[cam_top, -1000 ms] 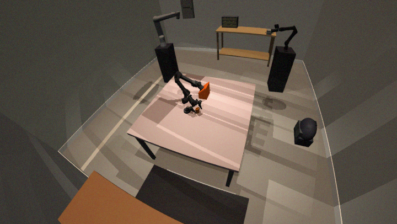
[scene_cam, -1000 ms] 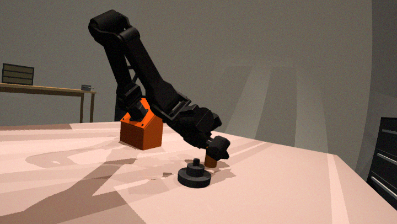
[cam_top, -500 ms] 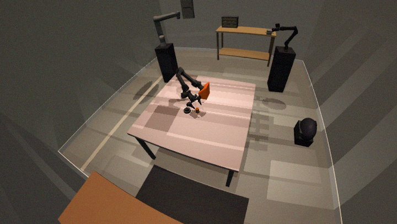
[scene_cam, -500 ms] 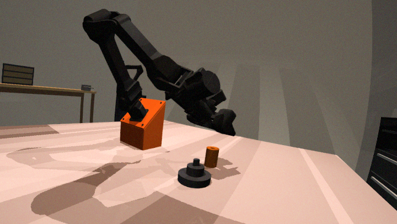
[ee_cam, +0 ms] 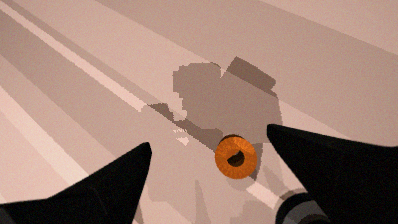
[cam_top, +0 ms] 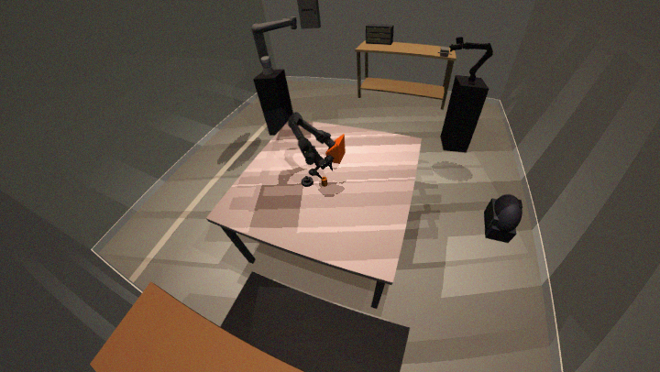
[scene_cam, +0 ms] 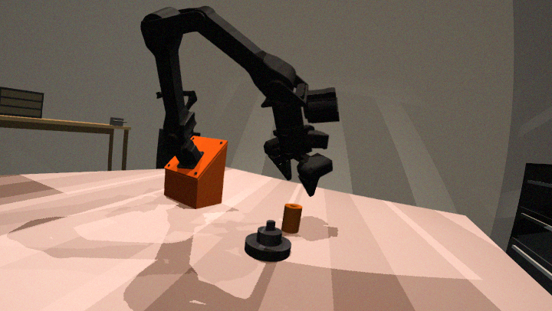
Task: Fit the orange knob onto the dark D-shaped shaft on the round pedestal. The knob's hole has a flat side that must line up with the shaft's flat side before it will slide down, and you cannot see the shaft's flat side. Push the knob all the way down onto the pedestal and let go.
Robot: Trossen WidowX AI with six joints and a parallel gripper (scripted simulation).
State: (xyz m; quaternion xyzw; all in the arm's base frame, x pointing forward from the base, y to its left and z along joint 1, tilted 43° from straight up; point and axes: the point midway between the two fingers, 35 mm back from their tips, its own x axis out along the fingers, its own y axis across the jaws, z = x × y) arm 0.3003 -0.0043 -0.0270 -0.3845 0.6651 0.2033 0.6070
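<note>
Right now the orange knob is 3 cm to the right of my gripper tip and 7 cm below it. Also, from my gripper tip: dark round pedestal 16 cm to the right, 7 cm below.
</note>
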